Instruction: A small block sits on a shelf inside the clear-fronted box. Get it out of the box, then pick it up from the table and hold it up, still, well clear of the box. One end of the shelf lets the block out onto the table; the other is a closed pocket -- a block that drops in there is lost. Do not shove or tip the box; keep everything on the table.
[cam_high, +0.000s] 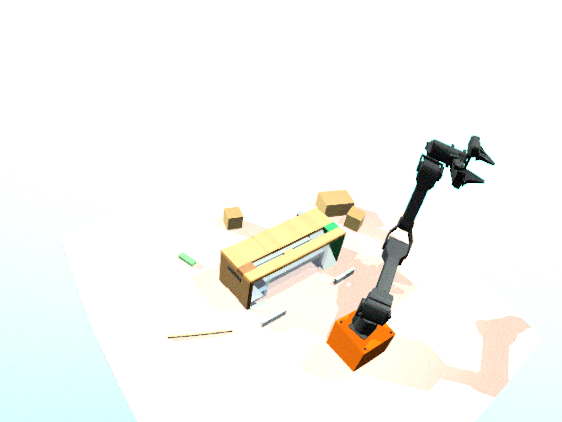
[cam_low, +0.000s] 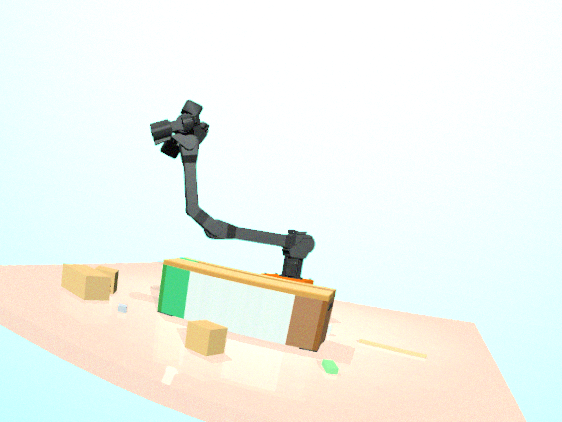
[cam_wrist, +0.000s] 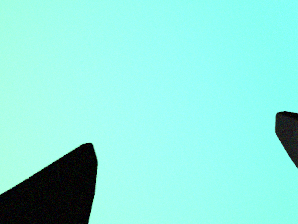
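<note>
My gripper tip is now 42 cm above the wooden box, 40 cm to the right of it and 36 cm short of it. From my gripper tip the other things lie so: dark chip (55 cm ahead, 48 cm below, 15 cm to the left); green block (62 cm to the left, 61 cm ahead, 48 cm below); cream block (40 cm to the left, 40 cm below, 38 cm ahead).
</note>
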